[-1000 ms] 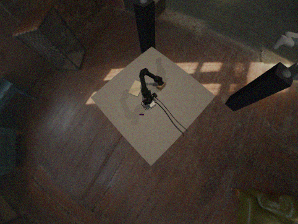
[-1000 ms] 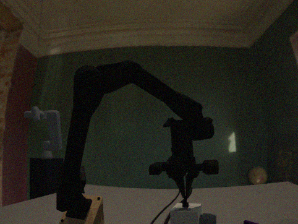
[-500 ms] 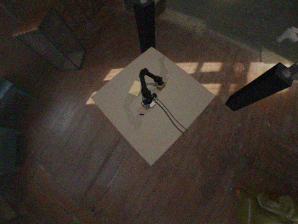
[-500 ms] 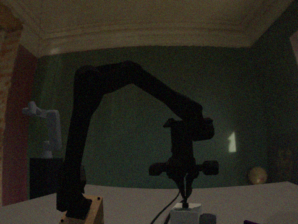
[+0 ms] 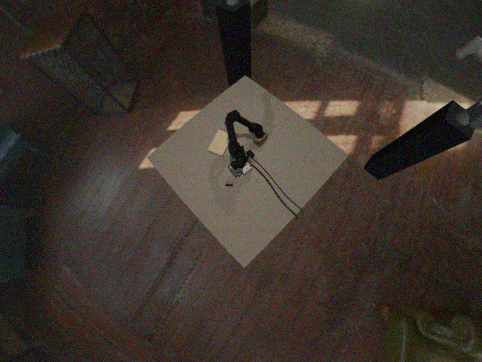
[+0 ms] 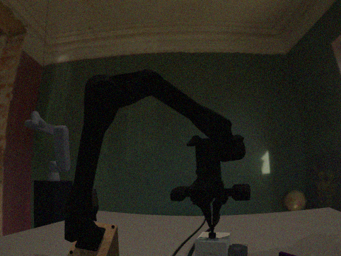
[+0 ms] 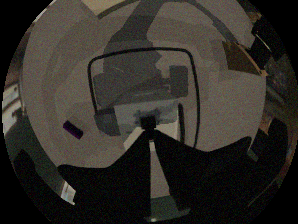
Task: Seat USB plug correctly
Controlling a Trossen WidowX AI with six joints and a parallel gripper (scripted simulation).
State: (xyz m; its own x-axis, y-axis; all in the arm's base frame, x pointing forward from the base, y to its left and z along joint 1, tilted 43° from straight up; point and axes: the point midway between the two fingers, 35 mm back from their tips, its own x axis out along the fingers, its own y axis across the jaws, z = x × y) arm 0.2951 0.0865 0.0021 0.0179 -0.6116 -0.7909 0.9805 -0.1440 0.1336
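Now: the dark USB plug 20 mm below my gripper tip. Round my gripper tip: purple object 190 mm ahead, 100 mm below; tan sheet 40 mm behind, 320 mm to the right, 100 mm below.
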